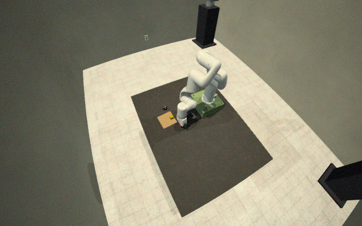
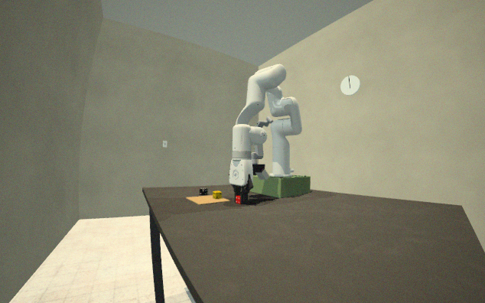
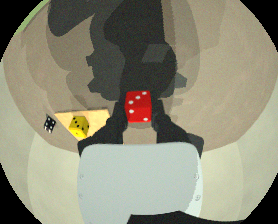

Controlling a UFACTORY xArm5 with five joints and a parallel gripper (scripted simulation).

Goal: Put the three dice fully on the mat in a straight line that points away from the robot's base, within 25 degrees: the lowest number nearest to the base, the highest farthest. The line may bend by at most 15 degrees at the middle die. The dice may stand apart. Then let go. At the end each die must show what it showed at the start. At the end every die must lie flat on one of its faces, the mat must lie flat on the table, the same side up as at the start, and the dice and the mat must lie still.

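Now: the tan mat 12 cm to the right of my hand, 9 cm ahead of it and 2 cm below it. The rest, counted from my hand: black die 24 cm to the right, 5 cm ahead, 1 cm below; then yellow die 12 cm to the right, 4 cm ahead; then red die 1 cm below.
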